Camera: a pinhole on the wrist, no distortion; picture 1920 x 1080 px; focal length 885.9 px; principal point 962.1 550.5 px. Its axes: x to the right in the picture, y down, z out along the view. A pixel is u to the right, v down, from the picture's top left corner.
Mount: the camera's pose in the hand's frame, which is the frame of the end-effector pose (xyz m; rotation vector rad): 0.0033 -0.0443 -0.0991 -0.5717 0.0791 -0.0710
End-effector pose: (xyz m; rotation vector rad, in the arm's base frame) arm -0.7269 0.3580 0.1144 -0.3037 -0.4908 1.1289
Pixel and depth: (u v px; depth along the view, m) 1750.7 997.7 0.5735
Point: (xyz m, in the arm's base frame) -0.9950 1.0705 0.1923
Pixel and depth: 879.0 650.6 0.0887
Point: -0.7200 0.3670 0.0839
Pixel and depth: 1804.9 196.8 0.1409
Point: -0.6771 0.4811 0.1959
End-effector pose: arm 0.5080 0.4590 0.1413 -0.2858 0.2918 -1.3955
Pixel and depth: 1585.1 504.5 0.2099
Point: 0.6032 0.3005 0.1883
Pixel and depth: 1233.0 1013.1 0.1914
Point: 0.6480 0.3969 0.0920
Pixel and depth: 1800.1 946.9 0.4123
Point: 0.8927 0.0741 0.1346
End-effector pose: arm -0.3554 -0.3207 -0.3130 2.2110 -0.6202 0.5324
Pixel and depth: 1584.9 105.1 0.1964
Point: -0.1932 -0.4264 -0.3165
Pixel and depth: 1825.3 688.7 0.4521
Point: -0.0569 -0.7432 -0.0584
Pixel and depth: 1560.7 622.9 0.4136
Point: -0.1674 -0.6753 -0.1677
